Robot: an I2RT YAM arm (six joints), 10 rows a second.
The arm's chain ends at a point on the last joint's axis. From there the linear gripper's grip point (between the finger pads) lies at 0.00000 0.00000 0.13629 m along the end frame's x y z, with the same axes.
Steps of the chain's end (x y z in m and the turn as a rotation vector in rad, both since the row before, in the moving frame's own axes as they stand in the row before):
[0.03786 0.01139 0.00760 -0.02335 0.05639 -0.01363]
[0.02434 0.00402 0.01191 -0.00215 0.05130 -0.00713]
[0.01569 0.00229 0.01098 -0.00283 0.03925 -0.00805]
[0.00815 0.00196 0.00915 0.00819 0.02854 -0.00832]
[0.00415 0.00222 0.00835 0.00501 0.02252 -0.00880]
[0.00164 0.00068 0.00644 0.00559 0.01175 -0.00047]
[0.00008 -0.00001 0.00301 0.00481 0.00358 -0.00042]
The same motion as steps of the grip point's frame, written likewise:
[0.04556 0.01452 0.00735 -0.02335 0.05639 -0.01363]
[0.03133 0.00429 0.01173 -0.00215 0.05130 -0.00713]
[0.02104 0.00265 0.01087 -0.00283 0.03925 -0.00805]
[0.01203 0.00083 0.00909 0.00819 0.02854 -0.00832]
[0.00722 0.00152 0.00831 0.00501 0.02252 -0.00880]
[0.00324 -0.00008 0.00643 0.00559 0.01175 -0.00047]
[0.00057 -0.00067 0.00301 0.00481 0.00358 -0.00042]

